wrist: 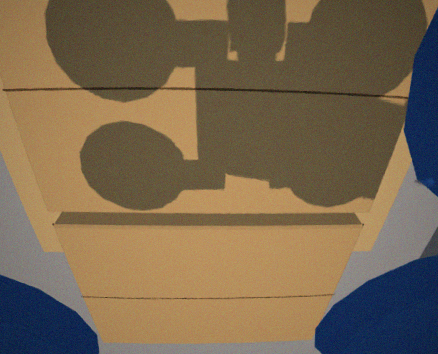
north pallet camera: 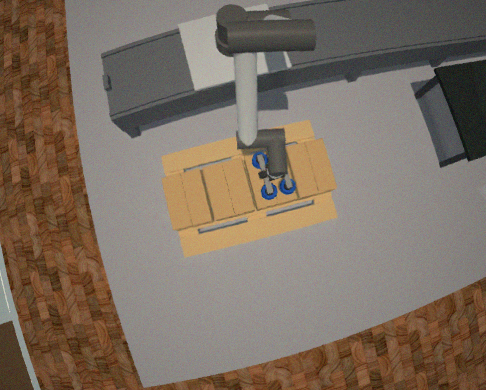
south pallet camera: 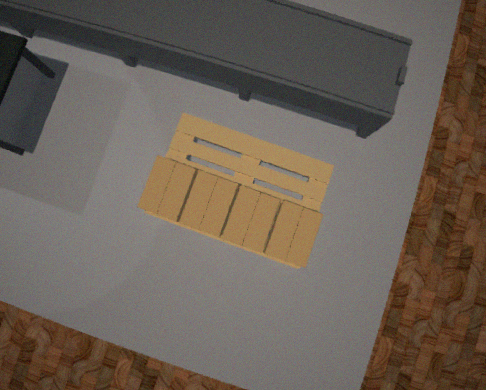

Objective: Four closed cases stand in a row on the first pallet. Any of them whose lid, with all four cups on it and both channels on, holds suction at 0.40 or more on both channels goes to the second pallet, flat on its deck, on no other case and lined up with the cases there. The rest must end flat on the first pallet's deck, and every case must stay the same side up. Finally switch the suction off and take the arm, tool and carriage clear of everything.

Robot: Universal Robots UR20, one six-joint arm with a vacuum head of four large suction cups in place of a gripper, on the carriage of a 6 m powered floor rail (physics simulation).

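Frame: origin at the arm's base, x ahead, y left, z up, level; centimetres.
Seen in the pictures: end effector, tool point: (wrist: 204,244).
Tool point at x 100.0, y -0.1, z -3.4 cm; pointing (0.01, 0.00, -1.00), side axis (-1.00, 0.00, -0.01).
Note:
Offsets run from my tool point to a thing's top centre.
Four closed cases stand in a row on the first pallet (north pallet camera: 260,228): in the north view, from left, the first @[dy -60.8, dx -2.1, dz -17.7 cm] (north pallet camera: 175,205), second @[dy -30.5, dx -1.3, dz -17.7 cm] (north pallet camera: 215,190), third @[dy -0.2, dx -0.8, dz -17.7 cm] (north pallet camera: 279,201) (wrist: 150,111) and fourth @[dy +30.1, dx -0.1, dz -17.7 cm] (north pallet camera: 321,165) (wrist: 210,260). My vacuum head (north pallet camera: 273,173) is over the third case. Clear cup shadows fall on that lid in the wrist view, so the cups are apart from it, with no case on them. One cup is hidden in the north view. The second pallet (south pallet camera: 225,134) bears a row of four cases (south pallet camera: 167,187) (south pallet camera: 207,200) (south pallet camera: 250,220) (south pallet camera: 295,237) along its front side.
The grey floor rail (north pallet camera: 145,75) (south pallet camera: 200,40) runs behind both pallets. The white carriage (north pallet camera: 207,70) is near its left end in the north view, with the arm reaching forward. A black table-like object (north pallet camera: 465,115) (south pallet camera: 7,60) stands between the pallets' areas.

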